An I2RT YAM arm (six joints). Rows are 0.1 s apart.
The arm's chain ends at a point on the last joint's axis. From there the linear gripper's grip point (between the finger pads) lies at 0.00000 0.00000 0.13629 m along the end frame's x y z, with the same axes.
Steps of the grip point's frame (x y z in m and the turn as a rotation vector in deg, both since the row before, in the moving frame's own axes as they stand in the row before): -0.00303, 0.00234, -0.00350, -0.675, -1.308, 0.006; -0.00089, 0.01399, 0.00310, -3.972, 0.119, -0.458; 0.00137, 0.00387, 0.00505, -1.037, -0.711, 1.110; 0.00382, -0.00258, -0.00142, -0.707, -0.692, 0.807; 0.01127, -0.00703, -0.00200, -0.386, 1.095, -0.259; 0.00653, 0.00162, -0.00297, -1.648, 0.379, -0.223; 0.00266, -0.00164, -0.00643, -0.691, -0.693, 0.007; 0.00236, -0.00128, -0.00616, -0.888, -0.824, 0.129; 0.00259, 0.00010, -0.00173, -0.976, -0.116, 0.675
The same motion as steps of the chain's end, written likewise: 0.00008, 0.00073, -0.00346, -0.675, -1.308, 0.006; -0.00121, 0.00455, 0.00343, -3.972, 0.119, -0.458; 0.00308, 0.00142, 0.00508, -1.037, -0.711, 1.110; 0.00548, -0.00425, -0.00140, -0.707, -0.692, 0.807; 0.00866, -0.00794, -0.00197, -0.386, 1.095, -0.259; 0.00562, -0.00230, -0.00291, -1.648, 0.379, -0.223; 0.00431, -0.00328, -0.00641, -0.691, -0.693, 0.007; 0.00432, -0.00339, -0.00613, -0.888, -0.824, 0.129; 0.00288, -0.00222, -0.00171, -0.976, -0.116, 0.675
